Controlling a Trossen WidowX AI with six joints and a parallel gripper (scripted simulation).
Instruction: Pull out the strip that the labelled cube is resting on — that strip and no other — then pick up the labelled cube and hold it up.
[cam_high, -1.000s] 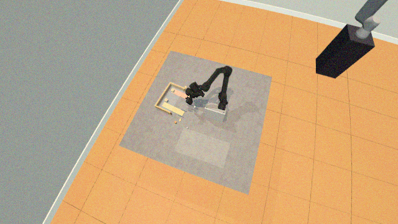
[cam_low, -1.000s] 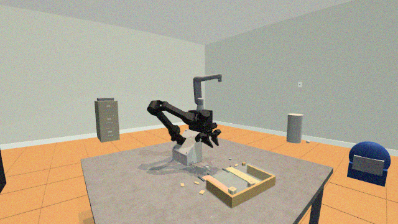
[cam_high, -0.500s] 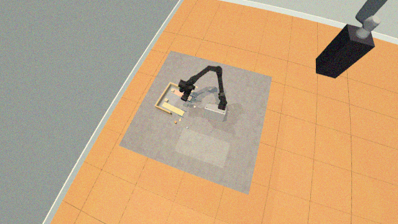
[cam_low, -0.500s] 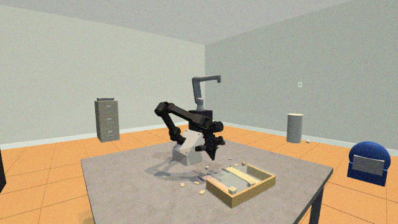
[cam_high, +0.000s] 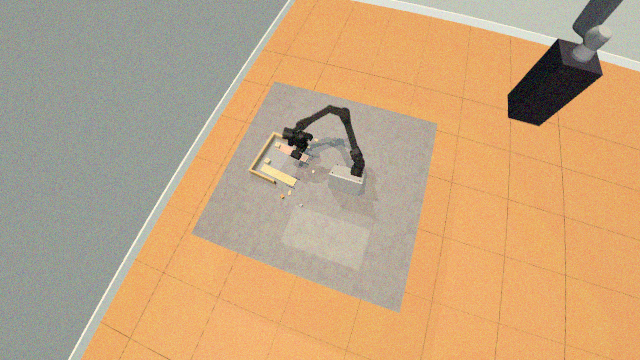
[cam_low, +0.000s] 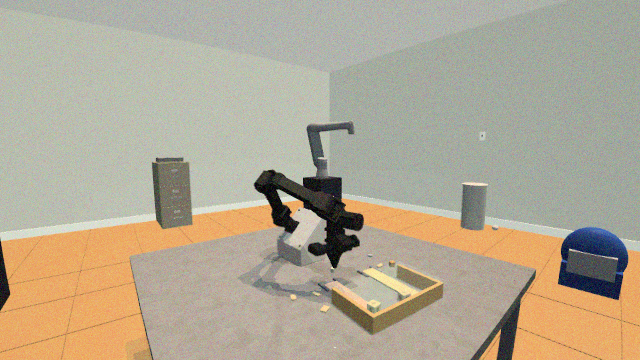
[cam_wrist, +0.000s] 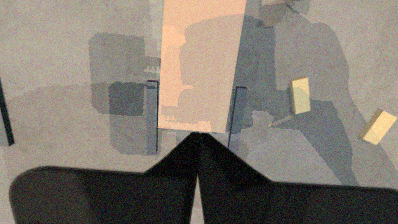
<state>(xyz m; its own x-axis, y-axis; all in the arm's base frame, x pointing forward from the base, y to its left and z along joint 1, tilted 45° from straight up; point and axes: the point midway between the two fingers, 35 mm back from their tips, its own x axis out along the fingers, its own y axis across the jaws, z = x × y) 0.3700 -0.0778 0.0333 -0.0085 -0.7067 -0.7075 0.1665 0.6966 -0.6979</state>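
Right now my gripper tip is 90 mm short of the strip, 70 mm above it and 20 mm to the left of it. The rest, counted from my gripper tip: pale cube: 100 mm behind, 90 mm to the left, 70 mm below.
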